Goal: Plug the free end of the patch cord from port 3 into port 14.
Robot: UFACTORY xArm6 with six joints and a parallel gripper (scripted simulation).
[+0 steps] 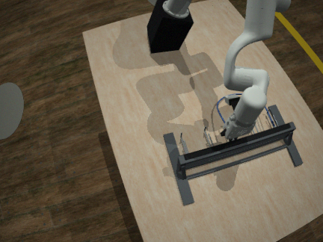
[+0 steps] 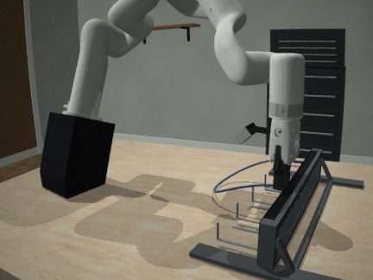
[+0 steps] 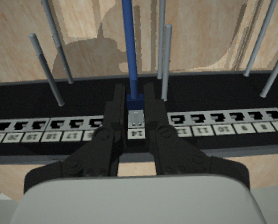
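Right now the plug is 2 cm ahead of my hand and 1 cm below it.
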